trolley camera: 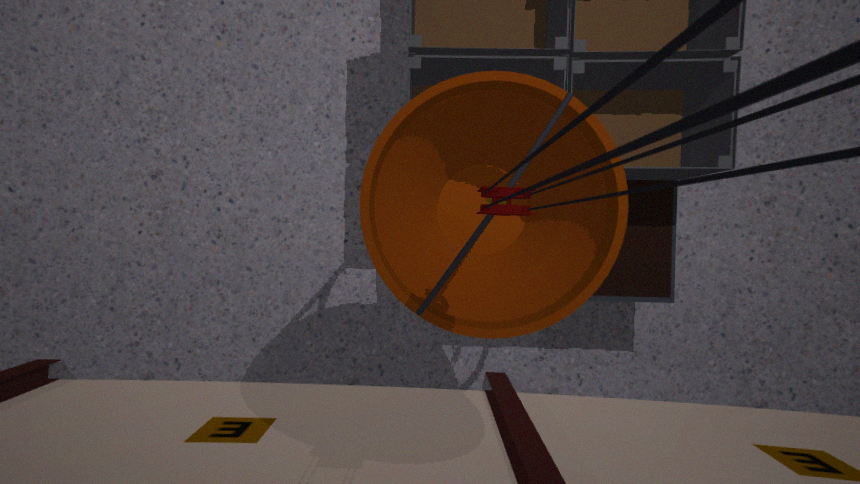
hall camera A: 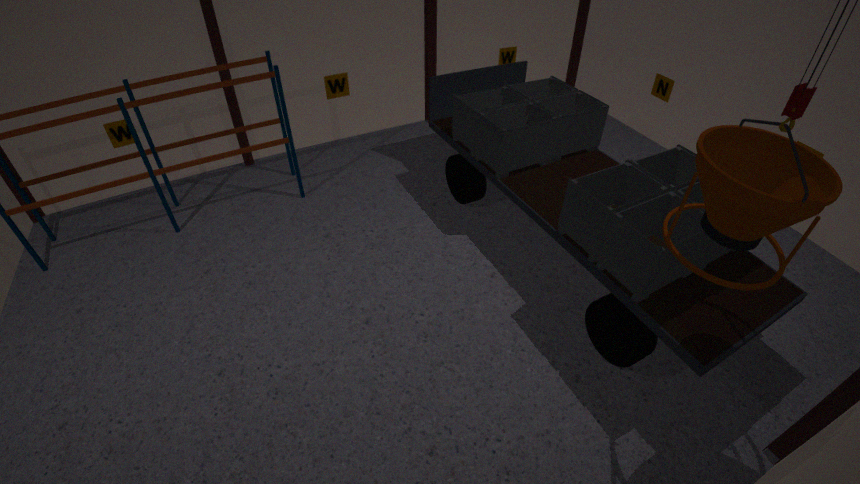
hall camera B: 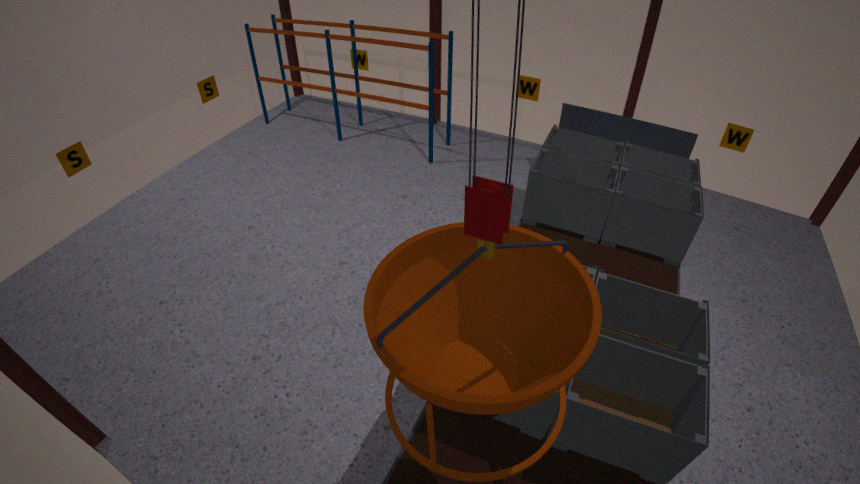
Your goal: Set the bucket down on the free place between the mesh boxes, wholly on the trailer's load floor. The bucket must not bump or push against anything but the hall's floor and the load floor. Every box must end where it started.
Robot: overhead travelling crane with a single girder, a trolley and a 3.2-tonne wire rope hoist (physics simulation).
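Note:
The orange bucket [hall camera A: 731, 198] [hall camera B: 523, 300] [trolley camera: 541, 270] hangs upright by its grey bail from my hook [hall camera A: 787, 124] [hall camera B: 486, 248], under the red hook block. The bucket is above the trailer's near end. In the trolley camera view its rim covers part of a near mesh box and of the load floor [trolley camera: 640, 258]. The near group of grey mesh boxes [hall camera A: 619, 234] [hall camera B: 637, 445] [trolley camera: 710, 144] and the far group [hall camera A: 511, 141] [hall camera B: 655, 210] stand on the trailer. Between the groups a brown strip of load floor [hall camera A: 550, 186] [hall camera B: 631, 264] shows; the bucket is not over it.
A blue and orange rack [hall camera A: 152, 174] [hall camera B: 334, 84] stands by the west wall. A grey headboard [hall camera A: 481, 87] [hall camera B: 625, 129] rises at the trailer's far end. A dark red column [trolley camera: 517, 421] stands at the east wall, close to the trailer's near end.

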